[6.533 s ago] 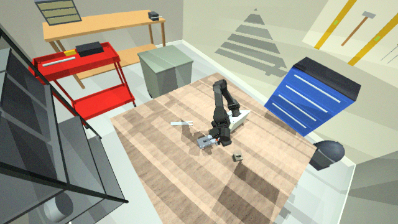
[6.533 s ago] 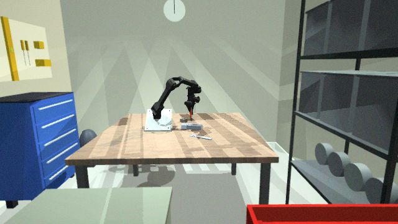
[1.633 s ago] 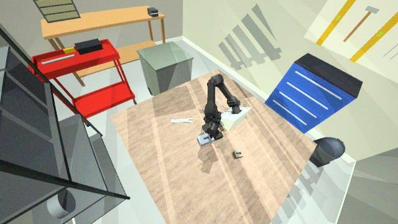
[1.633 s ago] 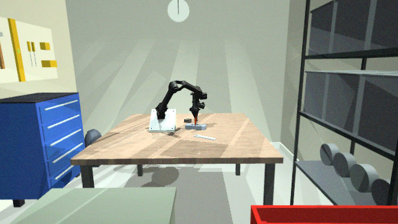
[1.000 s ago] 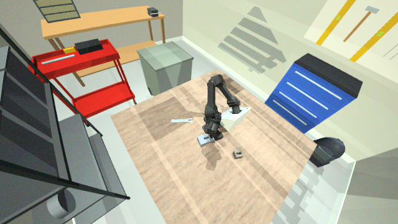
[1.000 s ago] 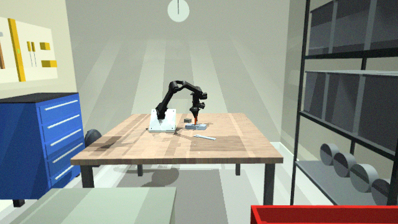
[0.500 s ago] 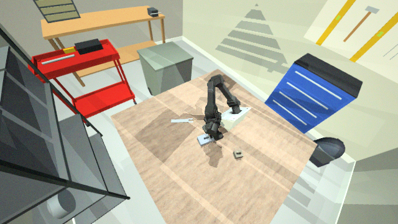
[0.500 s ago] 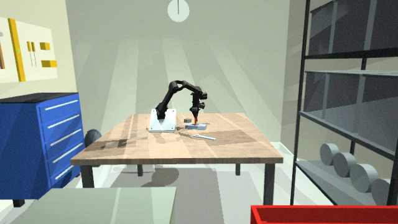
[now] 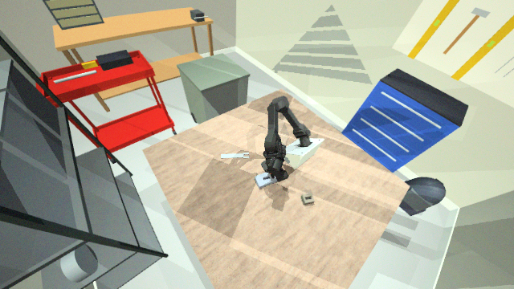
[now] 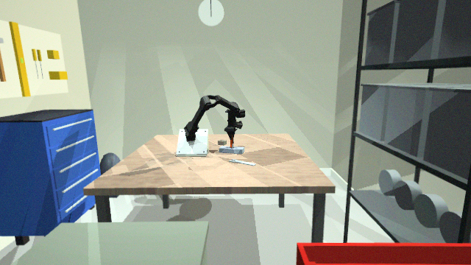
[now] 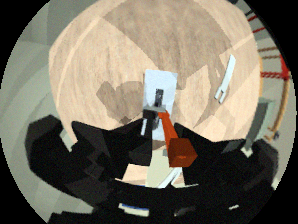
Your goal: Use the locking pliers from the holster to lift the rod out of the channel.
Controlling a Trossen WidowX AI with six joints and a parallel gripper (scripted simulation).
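Right now my gripper tip is 8 cm above the light blue channel block. Round my gripper tip: flat silver wrench 25 cm to the right, 10 cm below, 4 cm ahead; grey holster 24 cm to the left, 9 cm below, 7 cm behind.
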